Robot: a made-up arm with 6 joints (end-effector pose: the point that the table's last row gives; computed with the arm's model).
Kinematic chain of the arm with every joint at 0, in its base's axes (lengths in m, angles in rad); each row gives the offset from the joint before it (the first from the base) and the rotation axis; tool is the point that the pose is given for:
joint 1: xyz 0 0 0.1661 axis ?
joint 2: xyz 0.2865 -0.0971 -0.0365 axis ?
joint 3: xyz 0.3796 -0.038 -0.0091 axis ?
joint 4: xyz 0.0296 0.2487 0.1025 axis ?
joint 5: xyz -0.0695 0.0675 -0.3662 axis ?
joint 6: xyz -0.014 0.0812 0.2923 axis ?
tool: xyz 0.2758 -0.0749 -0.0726
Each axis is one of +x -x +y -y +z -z.
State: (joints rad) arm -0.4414 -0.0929 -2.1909 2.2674 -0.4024 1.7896
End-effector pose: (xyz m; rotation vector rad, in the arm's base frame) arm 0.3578 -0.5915 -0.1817 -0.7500 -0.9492 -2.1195
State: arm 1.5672 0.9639 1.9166 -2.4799 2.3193 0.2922
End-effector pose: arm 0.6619 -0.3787 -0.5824 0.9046 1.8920 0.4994
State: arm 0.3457 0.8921 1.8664 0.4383 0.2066 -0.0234
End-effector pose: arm 0.3895 -0.2863 0.6464 1.9321 -0.4406 1.2261
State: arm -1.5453 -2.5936 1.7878 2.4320 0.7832 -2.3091
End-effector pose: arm 0.1204 -0.2359 0.3151 1.1623 0.8011 -0.1448
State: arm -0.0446 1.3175 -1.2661 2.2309 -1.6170 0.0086
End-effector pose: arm 0.7323 0.1949 -0.0065 -1.0557 1.5452 -0.3757
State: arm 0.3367 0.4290 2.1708 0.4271 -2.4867 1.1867
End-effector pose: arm 0.3591 -0.1086 0.7818 1.0715 -0.5785 0.5403
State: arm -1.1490 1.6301 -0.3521 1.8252 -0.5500 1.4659
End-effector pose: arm 0.4950 0.2287 -0.1426 -0.1749 -0.2003 -0.3448
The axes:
joint 1: +x
joint 2: -y
joint 3: +x
joint 4: +y
joint 5: +x
joint 6: +x

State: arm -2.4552 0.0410 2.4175 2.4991 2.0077 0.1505
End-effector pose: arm 0.2866 0.2071 0.6207 0.7332 1.2527 -2.4218
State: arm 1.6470 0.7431 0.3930 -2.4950 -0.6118 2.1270
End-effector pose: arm 0.1702 -0.7117 0.3884 0.1416 2.8202 0.6242
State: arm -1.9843 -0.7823 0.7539 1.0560 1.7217 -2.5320
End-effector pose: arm 0.2777 -0.3095 0.3521 -1.2142 1.5860 -0.9064
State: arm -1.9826 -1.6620 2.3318 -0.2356 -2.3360 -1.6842
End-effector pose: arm 0.9490 -0.6994 0.6771 1.5816 -2.1328 0.4764
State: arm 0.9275 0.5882 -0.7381 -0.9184 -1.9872 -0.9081
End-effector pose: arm 1.2783 0.0976 0.4588 -2.2831 0.4702 -1.8573
